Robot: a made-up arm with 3 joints. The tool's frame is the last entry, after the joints.
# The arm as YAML. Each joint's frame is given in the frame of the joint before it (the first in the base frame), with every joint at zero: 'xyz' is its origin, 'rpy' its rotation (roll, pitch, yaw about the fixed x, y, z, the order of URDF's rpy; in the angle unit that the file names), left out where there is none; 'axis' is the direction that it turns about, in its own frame. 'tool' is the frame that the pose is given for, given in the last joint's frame.
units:
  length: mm
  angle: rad
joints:
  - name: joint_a
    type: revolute
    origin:
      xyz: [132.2, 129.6, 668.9]
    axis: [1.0, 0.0, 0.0]
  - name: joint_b
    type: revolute
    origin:
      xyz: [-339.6, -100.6, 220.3]
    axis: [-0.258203, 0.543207, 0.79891]
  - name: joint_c
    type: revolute
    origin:
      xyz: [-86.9, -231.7, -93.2]
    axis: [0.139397, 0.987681, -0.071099]
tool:
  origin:
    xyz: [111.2, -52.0, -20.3]
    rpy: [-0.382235, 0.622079, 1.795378]
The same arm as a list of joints. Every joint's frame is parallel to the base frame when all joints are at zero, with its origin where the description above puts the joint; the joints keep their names.
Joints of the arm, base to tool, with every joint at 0 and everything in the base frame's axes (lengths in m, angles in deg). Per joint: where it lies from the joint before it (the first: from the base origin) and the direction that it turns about. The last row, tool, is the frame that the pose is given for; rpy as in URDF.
joint_a: offset 0.1322 0.1296 0.6689 axis +x
joint_b: offset -0.3396 -0.1006 0.2203 axis -0.258203 0.543207 0.79891
joint_c: offset -0.0869 -0.2317 -0.0932 axis 0.139397 0.987681 -0.071099
tool: offset 0.1112 -0.052 -0.0203 rpy -21.9 35.64 102.87

